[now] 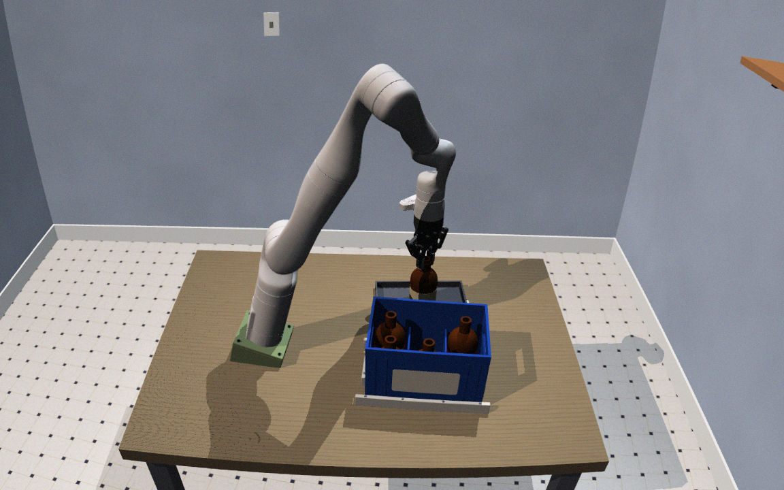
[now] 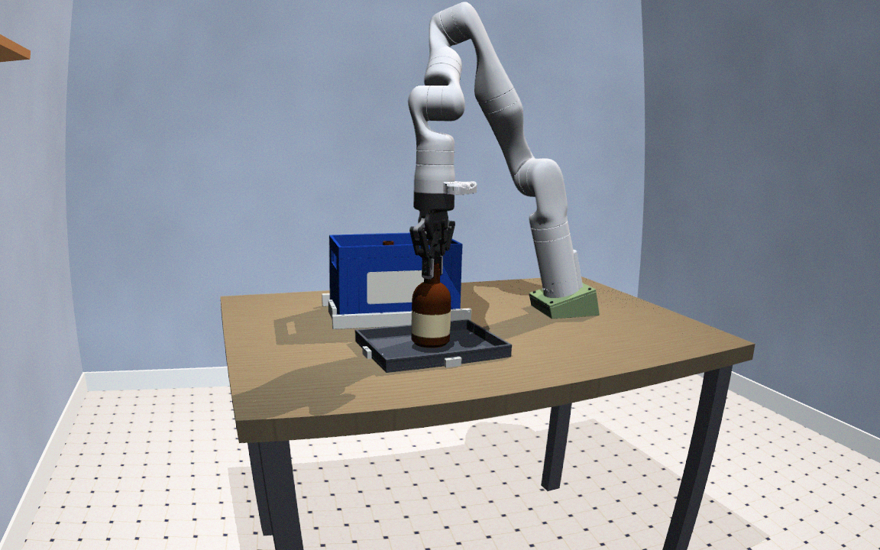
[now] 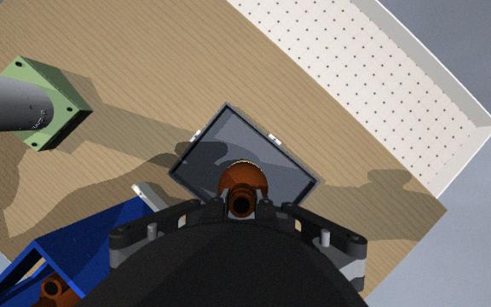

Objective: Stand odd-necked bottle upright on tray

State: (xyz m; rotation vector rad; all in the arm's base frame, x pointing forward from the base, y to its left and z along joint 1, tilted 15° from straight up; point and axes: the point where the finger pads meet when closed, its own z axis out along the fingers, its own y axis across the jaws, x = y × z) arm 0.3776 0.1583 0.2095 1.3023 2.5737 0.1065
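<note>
Now: the dark grey tray 150 mm below my hand. Round my hand: blue crate 270 mm to the right, 80 mm below, 30 mm behind.
</note>
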